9 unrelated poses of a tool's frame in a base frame.
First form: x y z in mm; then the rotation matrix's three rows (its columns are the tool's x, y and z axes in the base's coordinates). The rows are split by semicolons.
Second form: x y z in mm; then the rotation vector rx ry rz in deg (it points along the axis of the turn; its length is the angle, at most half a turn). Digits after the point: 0 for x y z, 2 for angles.
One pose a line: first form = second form
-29 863 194; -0.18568 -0.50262 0.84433; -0.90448 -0.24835 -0.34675; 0.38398 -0.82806 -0.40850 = -29 863 194 -97.21 92.98 -81.17
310 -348 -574; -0.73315 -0.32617 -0.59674; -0.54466 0.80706 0.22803; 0.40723 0.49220 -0.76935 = 310 -348 -574 36.84 -140.03 -30.47
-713 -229 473; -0.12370 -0.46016 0.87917; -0.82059 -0.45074 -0.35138; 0.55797 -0.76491 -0.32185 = -713 -229 473 -105.04 81.59 -91.55
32 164 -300; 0.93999 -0.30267 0.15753; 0.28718 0.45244 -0.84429; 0.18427 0.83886 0.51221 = 32 164 -300 59.55 -0.95 20.87
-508 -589 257; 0.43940 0.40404 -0.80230; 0.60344 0.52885 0.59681; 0.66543 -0.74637 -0.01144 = -508 -589 257 -61.29 -66.97 9.10
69 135 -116; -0.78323 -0.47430 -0.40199; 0.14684 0.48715 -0.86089; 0.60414 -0.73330 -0.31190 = 69 135 -116 15.40 -121.41 74.95
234 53 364; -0.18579 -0.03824 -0.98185; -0.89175 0.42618 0.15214; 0.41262 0.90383 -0.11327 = 234 53 364 48.41 -89.80 -54.96
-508 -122 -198; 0.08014 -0.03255 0.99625; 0.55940 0.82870 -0.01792; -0.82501 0.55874 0.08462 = -508 -122 -198 26.00 82.13 26.69
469 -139 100; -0.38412 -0.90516 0.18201; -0.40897 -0.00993 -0.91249; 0.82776 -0.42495 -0.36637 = 469 -139 100 77.91 -103.19 79.29
